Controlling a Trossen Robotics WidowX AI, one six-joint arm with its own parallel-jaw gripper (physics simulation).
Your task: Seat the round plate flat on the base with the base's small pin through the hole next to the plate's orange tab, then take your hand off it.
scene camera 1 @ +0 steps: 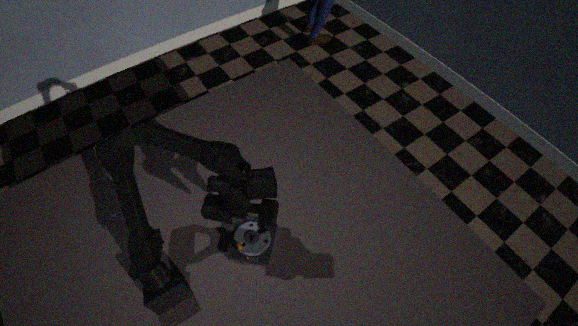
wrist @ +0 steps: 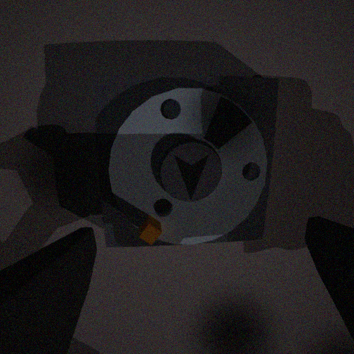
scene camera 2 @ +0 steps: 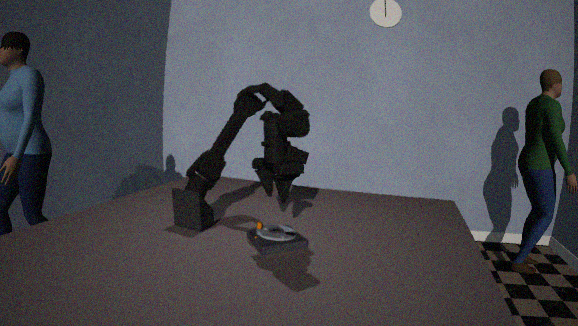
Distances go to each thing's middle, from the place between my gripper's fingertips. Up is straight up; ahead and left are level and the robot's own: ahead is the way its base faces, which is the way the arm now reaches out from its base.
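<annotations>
There is the round grey plate [wrist: 145,135], 1 cm to the right of my hand and 8 cm below it. I also see the dark square base [scene camera 1: 264,258], which sits 11 cm below my hand and 1 cm to the right of it.
</annotations>
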